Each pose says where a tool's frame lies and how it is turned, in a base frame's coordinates. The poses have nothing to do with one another.
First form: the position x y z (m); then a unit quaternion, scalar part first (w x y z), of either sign.
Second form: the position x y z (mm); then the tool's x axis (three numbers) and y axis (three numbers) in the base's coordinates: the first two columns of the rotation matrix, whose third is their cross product. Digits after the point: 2 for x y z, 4 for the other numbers.
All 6 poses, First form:
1: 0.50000 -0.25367 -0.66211 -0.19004 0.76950 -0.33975 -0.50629
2: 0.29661 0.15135 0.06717 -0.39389 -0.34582 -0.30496 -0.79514
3: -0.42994 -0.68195 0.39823 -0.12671 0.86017 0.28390 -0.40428
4: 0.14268 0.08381 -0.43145 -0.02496 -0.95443 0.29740 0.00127
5: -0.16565 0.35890 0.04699 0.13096 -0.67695 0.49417 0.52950
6: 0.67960 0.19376 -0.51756 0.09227 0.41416 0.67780 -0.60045
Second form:
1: 500.00 -253.67 -662.11 0.2565 -0.3304 -0.9083 -0.7153 -0.6969 0.0516
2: 296.61 151.35 67.17 -0.4505 0.8373 0.3097 -0.4155 -0.5037 0.7574
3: -429.94 -681.95 398.23 0.5119 0.5909 -0.6236 0.3860 -0.8067 -0.4475
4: 142.68 83.81 -431.45 0.8231 -0.5678 0.0124 -0.5676 -0.8219 0.0484
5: -165.65 358.90 46.99 -0.0492 -0.5304 -0.8463 -0.8078 -0.4773 0.3460
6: 679.60 193.76 -517.56 -0.6399 0.4506 -0.6224 0.6722 -0.0641 -0.7375
